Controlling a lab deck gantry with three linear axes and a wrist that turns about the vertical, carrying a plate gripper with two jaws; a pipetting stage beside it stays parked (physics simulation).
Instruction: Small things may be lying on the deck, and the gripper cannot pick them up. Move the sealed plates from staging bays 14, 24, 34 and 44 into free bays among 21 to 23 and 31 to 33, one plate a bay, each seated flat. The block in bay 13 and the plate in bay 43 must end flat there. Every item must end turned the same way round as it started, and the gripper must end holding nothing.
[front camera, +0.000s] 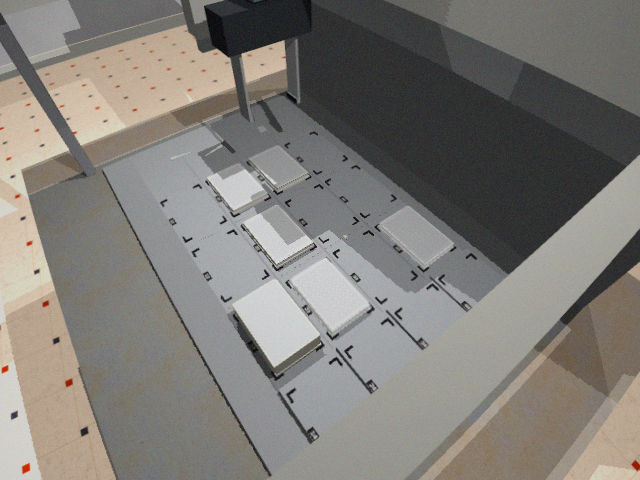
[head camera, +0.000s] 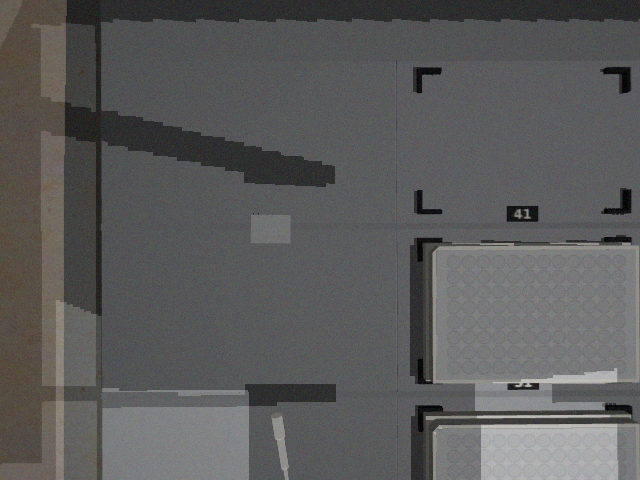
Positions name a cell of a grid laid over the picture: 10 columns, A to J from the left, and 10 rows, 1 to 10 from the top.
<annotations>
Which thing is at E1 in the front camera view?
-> My gripper.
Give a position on a small square piece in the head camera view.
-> At E5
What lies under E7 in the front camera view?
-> A tall white block.
</annotations>
